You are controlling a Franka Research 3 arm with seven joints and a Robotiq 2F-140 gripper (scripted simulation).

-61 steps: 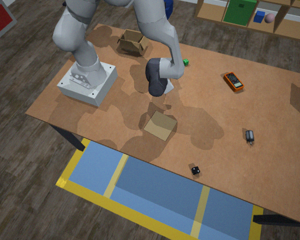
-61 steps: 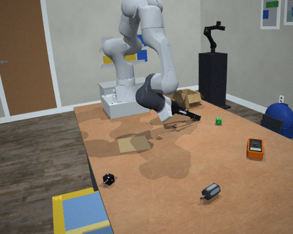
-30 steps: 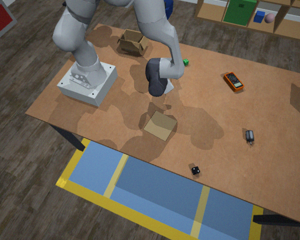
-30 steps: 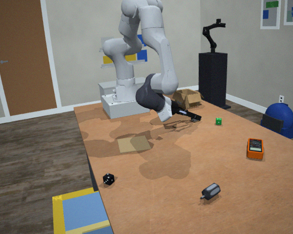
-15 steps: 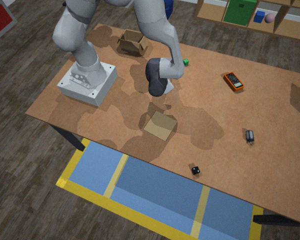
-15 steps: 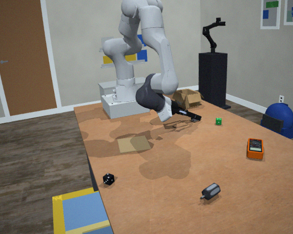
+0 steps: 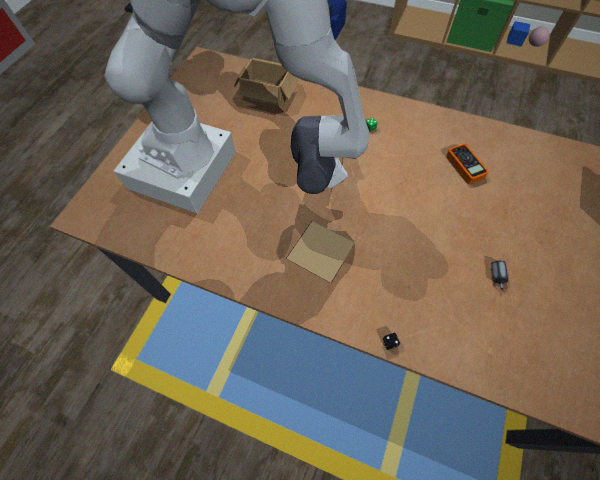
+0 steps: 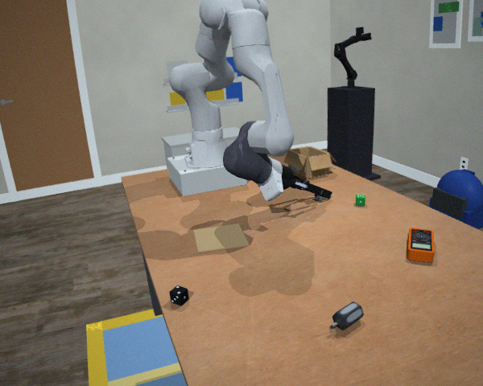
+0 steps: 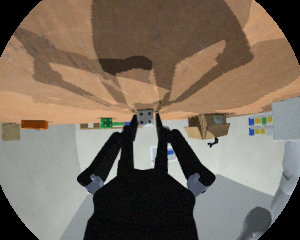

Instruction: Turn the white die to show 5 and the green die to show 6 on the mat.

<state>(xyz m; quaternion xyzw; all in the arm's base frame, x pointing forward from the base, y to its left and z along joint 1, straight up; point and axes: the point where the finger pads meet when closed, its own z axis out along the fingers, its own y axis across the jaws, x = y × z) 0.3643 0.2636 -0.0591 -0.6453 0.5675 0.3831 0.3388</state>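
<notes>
Now: hand 1 cm to the right of the white die and 1 cm above it. Round my hand: tan mat 10 cm ahead, 41 cm to the right, 3 cm below; then green die 11 cm ahead, 9 cm to the left, 1 cm below; then cardboard box 28 cm behind, 14 cm to the left, 2 cm above.
</notes>
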